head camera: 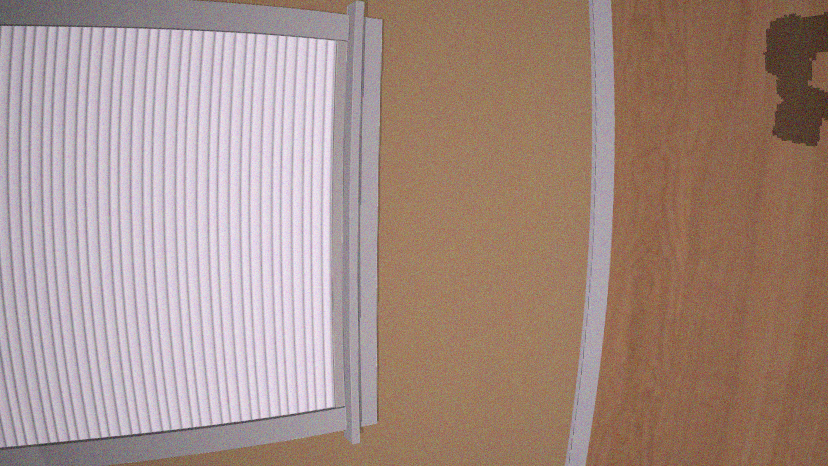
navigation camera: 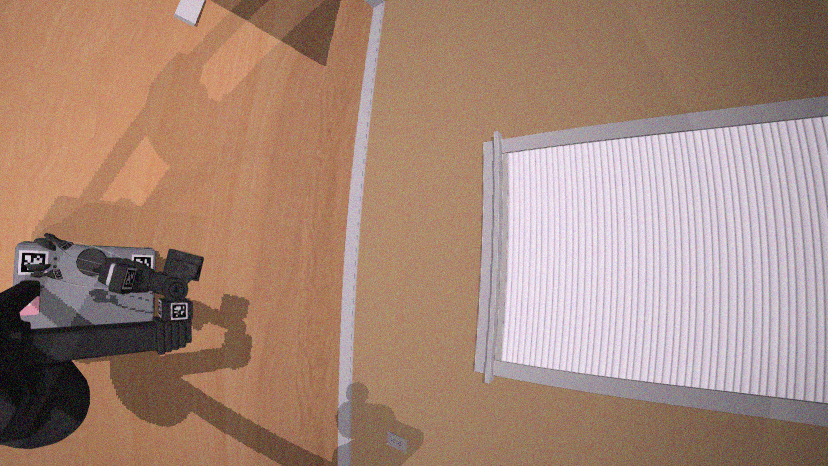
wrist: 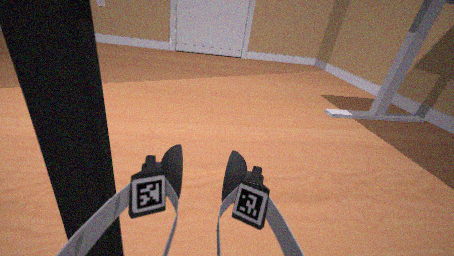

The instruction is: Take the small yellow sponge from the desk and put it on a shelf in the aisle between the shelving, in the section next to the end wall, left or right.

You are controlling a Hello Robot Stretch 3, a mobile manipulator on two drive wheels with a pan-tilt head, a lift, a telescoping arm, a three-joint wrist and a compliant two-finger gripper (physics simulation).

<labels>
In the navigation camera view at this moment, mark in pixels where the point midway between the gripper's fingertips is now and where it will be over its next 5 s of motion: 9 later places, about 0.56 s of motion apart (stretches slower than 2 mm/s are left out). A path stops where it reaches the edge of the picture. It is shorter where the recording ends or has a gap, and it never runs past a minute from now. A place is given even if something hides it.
My gripper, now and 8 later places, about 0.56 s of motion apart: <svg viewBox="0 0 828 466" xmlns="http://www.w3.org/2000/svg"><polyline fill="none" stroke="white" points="30,252 32,239 34,211 39,182 43,154 49,128 54,102 59,83 66,63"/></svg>
</labels>
